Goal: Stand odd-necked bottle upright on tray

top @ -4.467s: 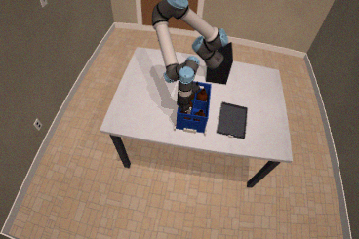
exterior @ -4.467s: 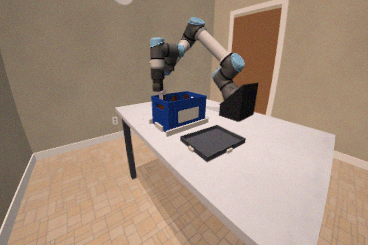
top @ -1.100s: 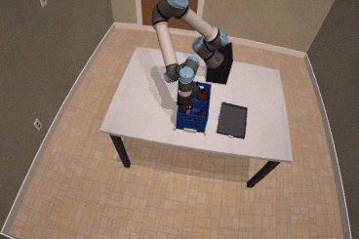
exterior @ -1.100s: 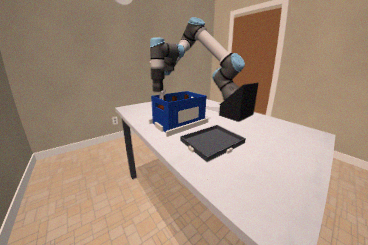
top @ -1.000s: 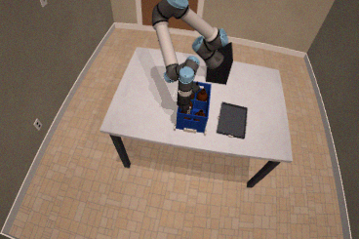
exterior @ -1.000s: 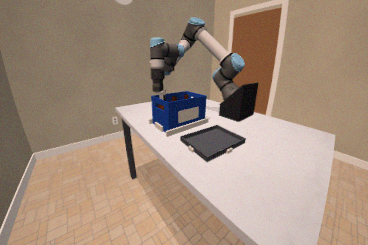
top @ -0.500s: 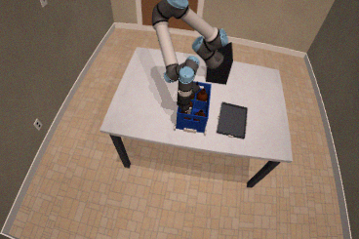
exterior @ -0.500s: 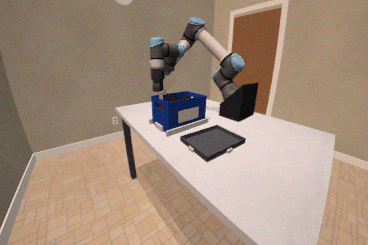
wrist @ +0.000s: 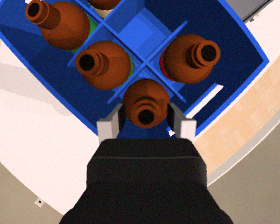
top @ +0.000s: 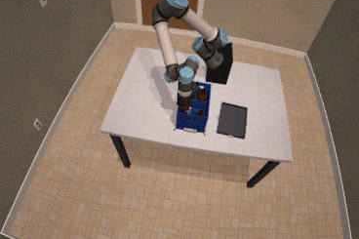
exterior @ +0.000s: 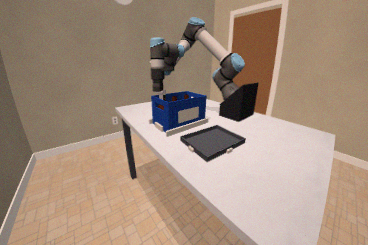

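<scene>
My hand is 7 cm above the bottle. Also, from my hand: dark tray (7 cm behind, 33 cm to the left, 15 cm below); then blue crate (9 cm behind, 5 cm to the left, 8 cm below).
</scene>
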